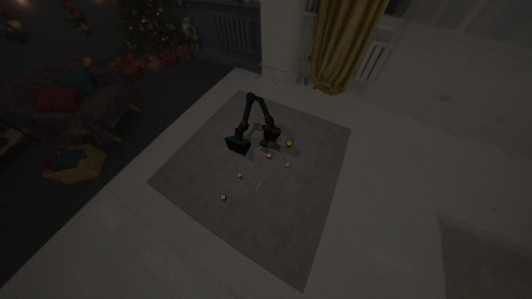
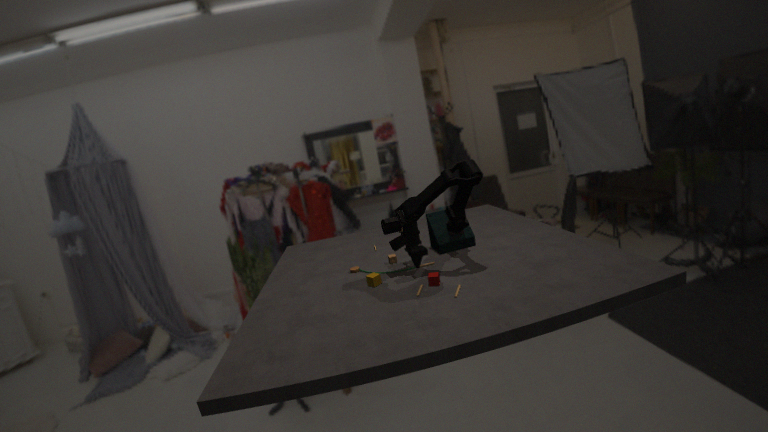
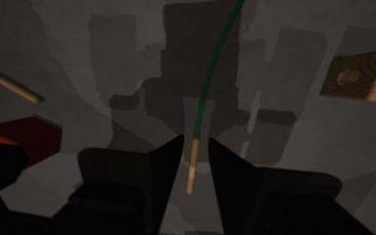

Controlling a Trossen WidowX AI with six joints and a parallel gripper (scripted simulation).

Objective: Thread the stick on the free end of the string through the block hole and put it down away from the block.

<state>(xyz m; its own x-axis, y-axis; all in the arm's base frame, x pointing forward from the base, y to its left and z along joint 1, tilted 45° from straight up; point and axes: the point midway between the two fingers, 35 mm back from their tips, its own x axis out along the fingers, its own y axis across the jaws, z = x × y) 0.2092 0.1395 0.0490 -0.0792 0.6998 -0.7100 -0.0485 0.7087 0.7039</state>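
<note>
Right now my gripper tip is 12 cm to the left of the wooden block, 8 cm short of it and 1 cm below it. Also, from my gripper tip: red cube (17 cm to the left, 2 cm behind, 1 cm above); yellow cube (17 cm ahead, 7 cm to the left, 1 cm above); thin wooden stick (2 cm behind).
</note>
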